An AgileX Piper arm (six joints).
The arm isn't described. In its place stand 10 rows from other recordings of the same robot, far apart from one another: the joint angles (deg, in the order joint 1, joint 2, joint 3, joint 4, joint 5, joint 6), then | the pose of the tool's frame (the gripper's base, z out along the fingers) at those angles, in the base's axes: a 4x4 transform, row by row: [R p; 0 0 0 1], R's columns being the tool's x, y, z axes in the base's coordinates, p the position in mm.
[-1.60 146.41 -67.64 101.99 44.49 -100.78] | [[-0.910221 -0.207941 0.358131 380.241], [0.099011 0.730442 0.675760 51.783], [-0.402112 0.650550 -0.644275 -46.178], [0 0 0 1]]
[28.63 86.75 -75.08 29.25 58.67 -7.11] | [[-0.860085 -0.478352 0.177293 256.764], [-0.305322 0.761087 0.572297 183.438], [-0.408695 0.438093 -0.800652 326.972], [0 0 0 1]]
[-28.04 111.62 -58.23 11.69 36.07 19.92] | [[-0.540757 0.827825 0.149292 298.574], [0.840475 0.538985 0.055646 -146.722], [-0.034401 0.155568 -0.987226 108.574], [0 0 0 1]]
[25.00 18.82 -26.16 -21.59 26.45 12.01] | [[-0.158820 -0.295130 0.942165 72.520], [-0.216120 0.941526 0.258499 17.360], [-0.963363 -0.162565 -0.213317 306.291], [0 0 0 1]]
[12.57 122.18 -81.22 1.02 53.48 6.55] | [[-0.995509 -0.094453 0.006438 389.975], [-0.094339 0.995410 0.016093 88.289], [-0.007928 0.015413 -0.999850 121.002], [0 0 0 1]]
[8.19 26.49 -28.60 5.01 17.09 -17.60] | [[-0.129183 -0.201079 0.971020 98.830], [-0.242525 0.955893 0.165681 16.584], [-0.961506 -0.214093 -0.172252 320.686], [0 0 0 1]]
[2.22 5.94 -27.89 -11.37 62.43 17.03] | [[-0.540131 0.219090 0.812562 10.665], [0.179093 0.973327 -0.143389 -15.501], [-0.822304 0.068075 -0.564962 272.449], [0 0 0 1]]
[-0.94 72.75 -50.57 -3.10 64.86 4.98] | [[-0.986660 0.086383 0.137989 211.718], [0.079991 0.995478 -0.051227 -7.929], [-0.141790 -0.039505 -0.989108 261.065], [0 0 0 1]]
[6.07 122.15 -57.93 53.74 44.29 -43.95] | [[-0.994862 -0.089043 -0.048171 323.931], [-0.100703 0.821591 0.561113 85.974], [-0.010386 0.563081 -0.826337 62.164], [0 0 0 1]]
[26.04 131.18 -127.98 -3.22 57.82 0.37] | [[-0.734783 -0.431987 0.522954 465.335], [-0.385131 0.900348 0.202601 222.546], [-0.558362 -0.052538 -0.827932 264.614], [0 0 0 1]]
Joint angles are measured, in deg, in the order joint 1, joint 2, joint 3, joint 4, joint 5, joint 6. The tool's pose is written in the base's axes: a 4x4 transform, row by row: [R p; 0 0 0 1], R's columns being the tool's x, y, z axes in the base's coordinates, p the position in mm. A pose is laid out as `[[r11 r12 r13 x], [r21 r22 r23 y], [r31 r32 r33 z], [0 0 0 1]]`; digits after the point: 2 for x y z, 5 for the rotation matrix.
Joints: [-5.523, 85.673, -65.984, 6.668, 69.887, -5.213]
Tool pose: [[-0.99375 0.03476 0.10612 273.75], [0.04537 0.99402 0.09928 -16.50], [-0.10204 0.10348 -0.98938 275.14], [0 0 0 1]]
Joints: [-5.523, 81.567, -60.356, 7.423, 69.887, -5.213]
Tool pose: [[-0.99583 0.04104 0.08154 249.99], [0.05022 0.99221 0.11400 -13.08], [-0.07622 0.11762 -0.99013 269.00], [0 0 0 1]]
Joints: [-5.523, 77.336, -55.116, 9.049, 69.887, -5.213]
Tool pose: [[-0.99639 0.05108 0.06783 226.92], [0.06031 0.98805 0.14182 -8.44], [-0.05978 0.14540 -0.98757 263.88], [0 0 0 1]]
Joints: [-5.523, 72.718, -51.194, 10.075, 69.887, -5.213]
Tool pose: [[-0.99515 0.05410 0.08216 206.17], [0.06654 0.98534 0.15709 -4.92], [-0.07245 0.16180 -0.98416 264.31], [0 0 0 1]]
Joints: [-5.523, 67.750, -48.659, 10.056, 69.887, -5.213]
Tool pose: [[-0.99120 0.04723 0.12364 187.79], [0.06604 0.98605 0.15277 -3.17], [-0.11470 0.15959 -0.98050 270.03], [0 0 0 1]]
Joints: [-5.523, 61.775, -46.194, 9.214, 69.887, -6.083]
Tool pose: [[-0.98319 0.02021 0.18145 166.80], [0.04499 0.99003 0.13351 -2.38], [-0.17695 0.13943 -0.97429 276.98], [0 0 0 1]]
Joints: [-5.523, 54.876, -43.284, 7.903, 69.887, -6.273]
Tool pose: [[-0.96923 0.00518 0.24610 142.56], [0.03220 0.99385 0.10592 -1.98], [-0.24404 0.11058 -0.96344 281.56], [0 0 0 1]]
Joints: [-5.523, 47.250, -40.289, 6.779, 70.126, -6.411]
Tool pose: [[-0.94841 -0.00634 0.31699 116.46], [0.02037 0.99652 0.08088 -1.11], [-0.31640 0.08316 -0.94497 283.97], [0 0 0 1]]
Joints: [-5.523, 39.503, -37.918, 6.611, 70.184, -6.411]
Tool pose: [[-0.91527 -0.01350 0.40260 92.04], [0.01603 0.99743 0.06989 1.00], [-0.40251 0.07042 -0.91270 286.25], [0 0 0 1]]
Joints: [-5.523, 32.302, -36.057, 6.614, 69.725, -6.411]
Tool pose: [[-0.87015 -0.01912 0.49241 71.11], [0.01255 0.99806 0.06093 3.00], [-0.49262 0.05920 -0.86823 287.42], [0 0 0 1]]
